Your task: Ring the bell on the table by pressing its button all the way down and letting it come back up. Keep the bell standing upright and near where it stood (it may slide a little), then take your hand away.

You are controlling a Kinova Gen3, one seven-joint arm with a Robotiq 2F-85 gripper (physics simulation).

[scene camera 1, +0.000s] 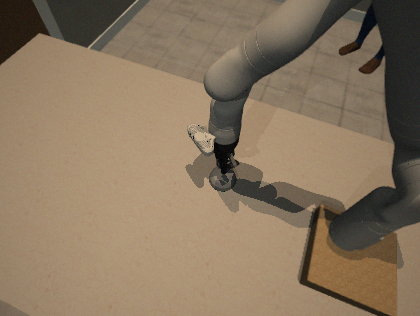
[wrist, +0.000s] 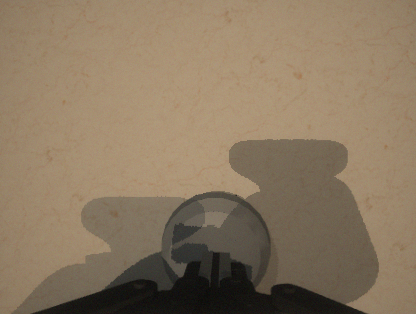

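Where they show: gripper, fingertip midpoint: (scene camera 1: 220, 165) (wrist: 216, 271); arm's base, origin of the base link: (scene camera 1: 345, 233).
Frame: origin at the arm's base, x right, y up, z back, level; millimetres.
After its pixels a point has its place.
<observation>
The bell (scene camera 1: 221, 183) @[z -364, x 38, y -14 mm] (wrist: 245, 225) @[z -398, x 64, y -15 mm], a shiny grey dome, stands upright on the table. My gripper (scene camera 1: 224, 170) @[z -378, x 60, y 47 mm] (wrist: 216, 271) @[z -378, x 60, y 47 mm] is shut, with nothing held between its fingers. It points down at the top of the bell, and its fingertips overlap the dome's middle in both views. The button is hidden or merges with the dark fingertips, so I cannot tell how far down it is or whether the tips touch it.
The pale table (scene camera 1: 110, 175) @[z -705, x -38, y -49 mm] (wrist: 150, 100) @[z -400, x -54, y -49 mm] extends around the bell. The arm's shadows fall beside the bell. A wooden board (scene camera 1: 350, 280) @[z 20, x -118, y 5 mm] lies under the arm's base at the right. A white mesh-like piece (scene camera 1: 201, 138) shows beside the wrist.
</observation>
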